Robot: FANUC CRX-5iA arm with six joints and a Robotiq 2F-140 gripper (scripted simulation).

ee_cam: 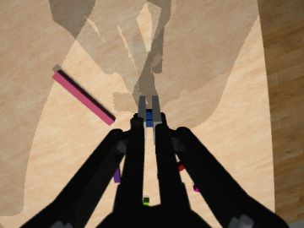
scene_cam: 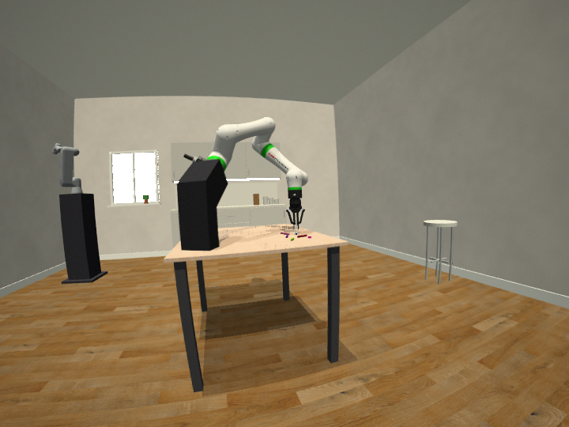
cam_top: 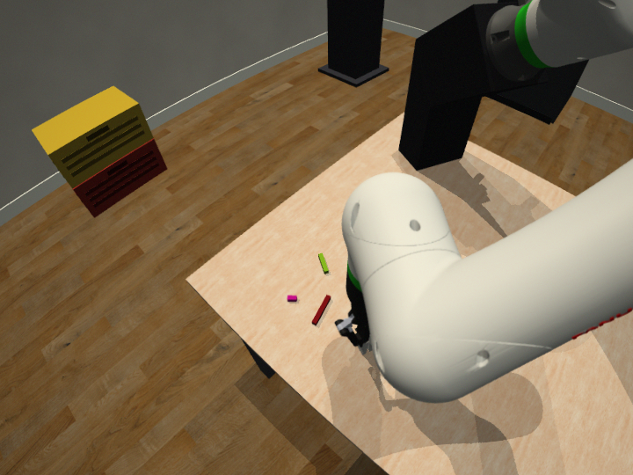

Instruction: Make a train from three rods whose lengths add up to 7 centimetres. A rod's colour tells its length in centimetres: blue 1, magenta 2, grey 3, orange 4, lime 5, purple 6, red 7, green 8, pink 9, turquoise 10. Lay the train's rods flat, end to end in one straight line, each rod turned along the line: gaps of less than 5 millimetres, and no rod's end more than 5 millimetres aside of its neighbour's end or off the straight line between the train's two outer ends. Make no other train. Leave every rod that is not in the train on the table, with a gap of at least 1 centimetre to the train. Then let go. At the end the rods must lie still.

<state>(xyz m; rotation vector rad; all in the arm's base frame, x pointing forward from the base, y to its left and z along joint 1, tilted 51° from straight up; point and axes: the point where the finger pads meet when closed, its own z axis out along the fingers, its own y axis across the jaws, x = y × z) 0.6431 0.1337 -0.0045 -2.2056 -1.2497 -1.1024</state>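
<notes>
The blue cube is 10 mm behind my hand, 20 mm to the right of it and 30 mm below it. The rest, counted from my hand: red rod 120 mm to the right, 30 mm below; then pink rod 70 mm behind, 40 mm to the left, 30 mm below; then purple rod 90 mm behind, 80 mm to the right, 30 mm below.
</notes>
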